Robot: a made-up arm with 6 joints.
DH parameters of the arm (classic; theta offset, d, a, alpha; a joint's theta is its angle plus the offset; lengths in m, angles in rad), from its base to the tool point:
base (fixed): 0 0.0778 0 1.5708
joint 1: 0 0.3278 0.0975 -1.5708
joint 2: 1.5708 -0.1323 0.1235 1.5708
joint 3: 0 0.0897 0.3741 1.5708
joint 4: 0 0.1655 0.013 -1.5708
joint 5: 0 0.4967 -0.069 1.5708
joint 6: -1.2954 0 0.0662 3.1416
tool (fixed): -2.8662 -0.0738 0 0
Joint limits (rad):
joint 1: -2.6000..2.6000
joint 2: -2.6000..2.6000
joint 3: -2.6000..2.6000
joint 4: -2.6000..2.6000
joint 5: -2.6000..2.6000
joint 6: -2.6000..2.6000
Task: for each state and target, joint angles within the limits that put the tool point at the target. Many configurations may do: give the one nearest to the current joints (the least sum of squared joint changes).
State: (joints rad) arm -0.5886 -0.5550 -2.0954 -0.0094 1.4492 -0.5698
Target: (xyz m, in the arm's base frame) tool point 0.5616 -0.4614 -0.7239
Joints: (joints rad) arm 0.0573 -0.3969 -1.3139 -0.4768 1.6134 -0.7325
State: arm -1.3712 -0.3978 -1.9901 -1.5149 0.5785 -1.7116
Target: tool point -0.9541 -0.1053 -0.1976
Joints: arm -1.3474 -0.4093 -1.1325 -2.1274 0.6723 -1.5884
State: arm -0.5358 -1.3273 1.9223 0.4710 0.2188 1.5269
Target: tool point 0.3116 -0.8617 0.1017
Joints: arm -0.3244 -1.6136 2.3174 0.5685 0.2075 1.3555
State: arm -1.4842 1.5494 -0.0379 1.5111 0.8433 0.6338
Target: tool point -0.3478 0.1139 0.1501
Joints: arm -1.6089 1.4855 0.0629 0.8918 0.9164 0.6902
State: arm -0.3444 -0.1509 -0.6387 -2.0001 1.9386 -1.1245
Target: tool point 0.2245 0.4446 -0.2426
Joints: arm 0.0818 -0.5658 0.0192 -2.3916 2.1651 -0.9709
